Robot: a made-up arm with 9 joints.
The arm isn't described. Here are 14 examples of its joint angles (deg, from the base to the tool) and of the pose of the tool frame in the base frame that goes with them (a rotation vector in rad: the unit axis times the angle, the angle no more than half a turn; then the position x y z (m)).
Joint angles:
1: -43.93 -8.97 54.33 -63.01 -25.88 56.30 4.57 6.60 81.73
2: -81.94 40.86 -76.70 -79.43 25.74 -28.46 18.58 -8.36 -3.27
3: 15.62 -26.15 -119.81 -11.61 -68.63 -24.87 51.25 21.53 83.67
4: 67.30 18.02 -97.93 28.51 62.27 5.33 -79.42 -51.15 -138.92
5: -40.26 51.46 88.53 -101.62 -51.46 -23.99 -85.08 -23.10 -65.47
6: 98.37 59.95 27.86 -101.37 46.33 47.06 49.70 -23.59 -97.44
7: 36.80 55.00 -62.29 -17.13 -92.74 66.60 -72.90 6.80 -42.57
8: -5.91 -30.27 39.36 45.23 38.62 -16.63 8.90 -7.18 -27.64
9: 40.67 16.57 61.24 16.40 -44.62 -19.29 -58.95 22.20 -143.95
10: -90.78 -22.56 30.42 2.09 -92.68 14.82 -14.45 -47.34 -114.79
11: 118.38 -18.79 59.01 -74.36 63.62 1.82 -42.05 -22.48 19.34
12: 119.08 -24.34 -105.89 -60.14 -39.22 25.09 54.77 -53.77 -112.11
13: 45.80 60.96 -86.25 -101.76 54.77 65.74 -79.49 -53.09 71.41
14: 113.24 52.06 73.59 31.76 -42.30 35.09 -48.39 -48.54 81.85
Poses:
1: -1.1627 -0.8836 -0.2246 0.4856 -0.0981 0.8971
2: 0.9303 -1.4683 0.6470 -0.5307 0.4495 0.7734
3: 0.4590 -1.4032 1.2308 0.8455 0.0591 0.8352
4: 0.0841 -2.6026 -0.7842 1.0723 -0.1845 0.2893
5: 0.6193 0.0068 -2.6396 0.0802 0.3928 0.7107
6: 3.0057 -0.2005 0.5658 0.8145 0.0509 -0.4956
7: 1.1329 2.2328 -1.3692 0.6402 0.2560 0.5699
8: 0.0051 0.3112 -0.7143 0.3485 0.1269 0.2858
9: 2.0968 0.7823 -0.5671 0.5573 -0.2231 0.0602
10: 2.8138 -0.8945 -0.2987 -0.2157 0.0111 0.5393
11: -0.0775 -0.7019 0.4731 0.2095 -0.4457 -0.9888
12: -0.6783 1.5911 1.6697 0.3225 -0.5622 -1.0172
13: -1.3514 0.1585 2.4295 1.1258 -0.0065 -0.0303
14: -1.9393 2.0903 0.1137 0.0661 -0.4854 -0.2454
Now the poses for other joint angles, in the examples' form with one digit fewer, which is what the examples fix.
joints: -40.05 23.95 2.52 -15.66 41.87 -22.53 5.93 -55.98 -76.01
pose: 1.303 -1.781 1.061 0.159 0.260 0.608
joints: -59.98 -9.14 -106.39 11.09 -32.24 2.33 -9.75 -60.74 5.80
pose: 1.578 1.012 0.861 -0.702 0.153 0.939
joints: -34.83 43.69 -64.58 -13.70 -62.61 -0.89 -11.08 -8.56 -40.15
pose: 1.573 1.605 0.980 -0.330 0.252 0.804
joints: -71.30 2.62 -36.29 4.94 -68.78 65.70 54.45 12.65 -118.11
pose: -1.203 -2.102 0.848 -0.389 0.311 0.572
